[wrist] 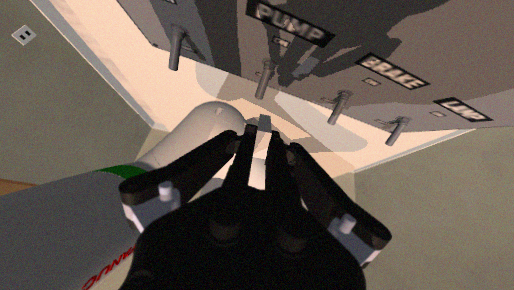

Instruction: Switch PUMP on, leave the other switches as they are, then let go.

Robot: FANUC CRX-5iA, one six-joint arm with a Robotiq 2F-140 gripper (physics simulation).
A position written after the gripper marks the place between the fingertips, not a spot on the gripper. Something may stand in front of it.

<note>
In view: the gripper (263,124) and a grey switch panel (432,72).
</note>
